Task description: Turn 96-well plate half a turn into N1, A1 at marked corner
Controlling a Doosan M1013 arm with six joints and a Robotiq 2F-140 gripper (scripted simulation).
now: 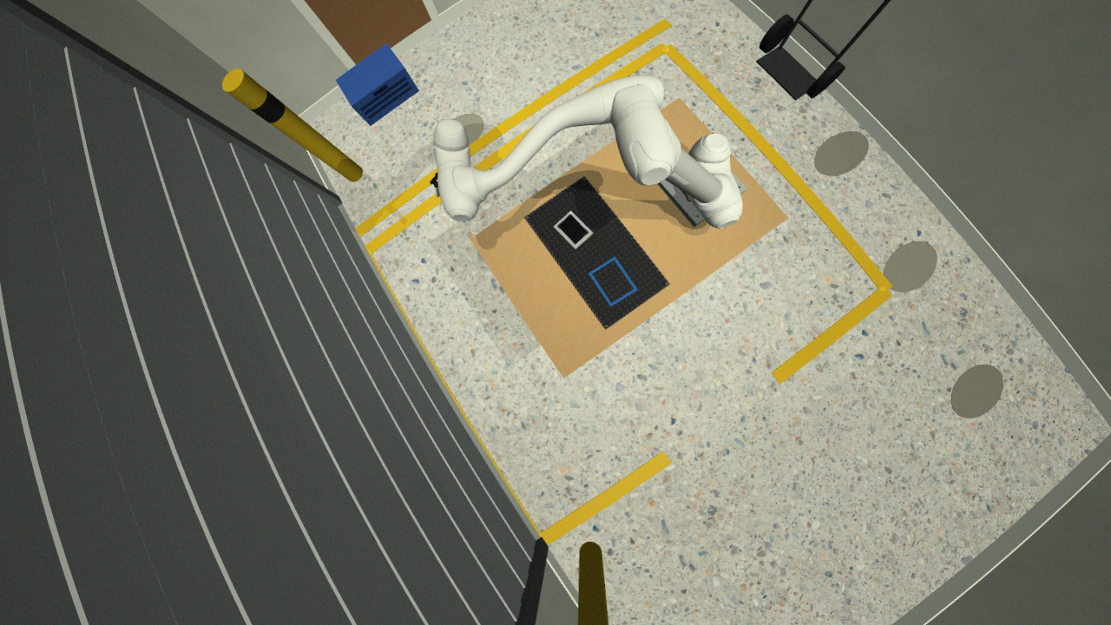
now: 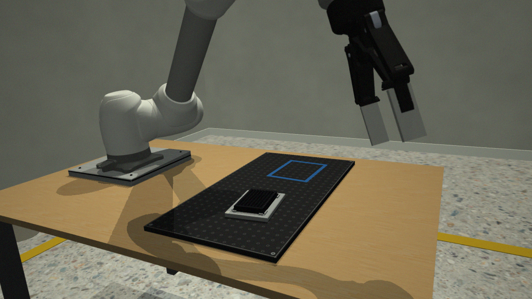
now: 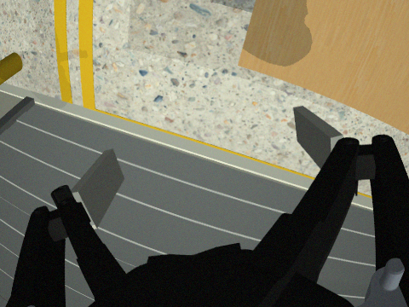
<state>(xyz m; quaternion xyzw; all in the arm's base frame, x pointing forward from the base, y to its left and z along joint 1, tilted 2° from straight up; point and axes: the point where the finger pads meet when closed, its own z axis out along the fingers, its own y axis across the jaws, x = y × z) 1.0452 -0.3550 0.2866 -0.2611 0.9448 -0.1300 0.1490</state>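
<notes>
My gripper is now 400 mm past the black 96-well plate, 280 mm above it and 260 mm to the right of it. From my hand the other things lie so: A1 mark (440 mm behind, 290 mm below, 180 mm to the left); then grey plate nest N1 (400 mm behind, 300 mm below, 260 mm to the left).
</notes>
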